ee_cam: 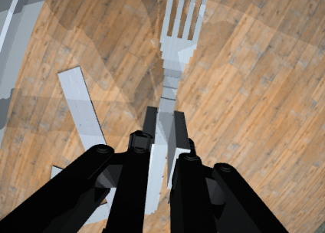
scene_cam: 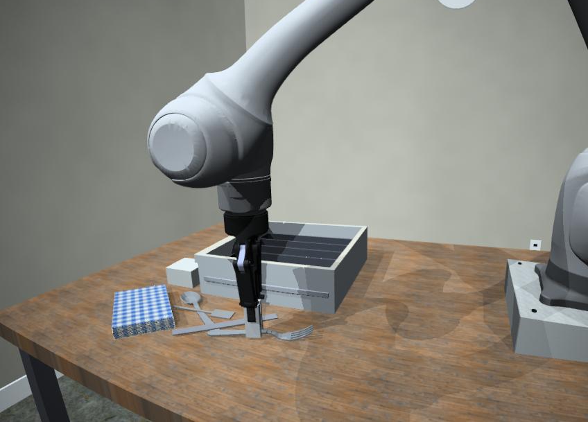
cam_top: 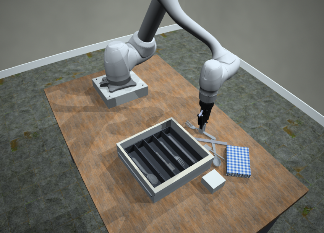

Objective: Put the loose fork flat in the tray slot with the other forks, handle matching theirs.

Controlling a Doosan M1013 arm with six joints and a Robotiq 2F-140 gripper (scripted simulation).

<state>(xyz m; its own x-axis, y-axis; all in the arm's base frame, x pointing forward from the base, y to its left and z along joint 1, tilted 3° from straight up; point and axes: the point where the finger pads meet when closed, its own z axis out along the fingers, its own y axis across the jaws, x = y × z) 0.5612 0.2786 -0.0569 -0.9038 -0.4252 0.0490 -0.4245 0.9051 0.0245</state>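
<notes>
My hand is 90 mm short of the tray, 290 mm to the left of it and 10 mm below it. Round my hand: checked napkin stack (270 mm ahead, 50 mm to the left, 30 mm below); white block (310 mm ahead, 140 mm to the right, 20 mm below).
</notes>
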